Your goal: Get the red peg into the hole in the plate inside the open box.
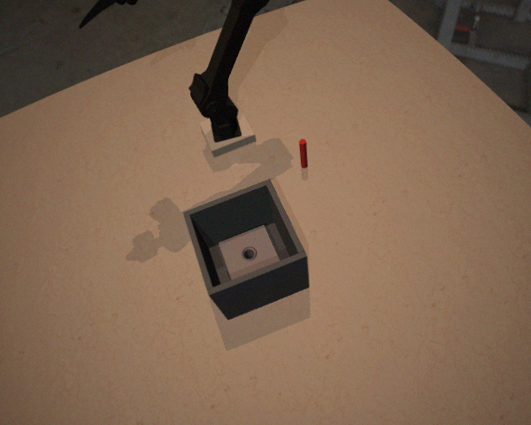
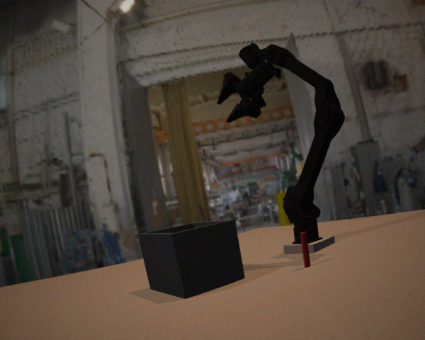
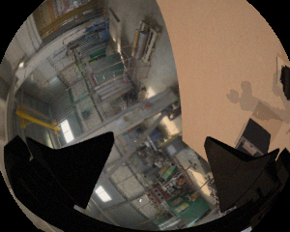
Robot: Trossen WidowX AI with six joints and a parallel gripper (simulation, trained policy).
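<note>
Now: gripper tip 40 cm above the red peg, 34 cm to the right of it and 7 cm short of it. The rest, counted from my gripper tip: plate 39 cm below, 27 cm ahead, 18 cm to the left.
</note>
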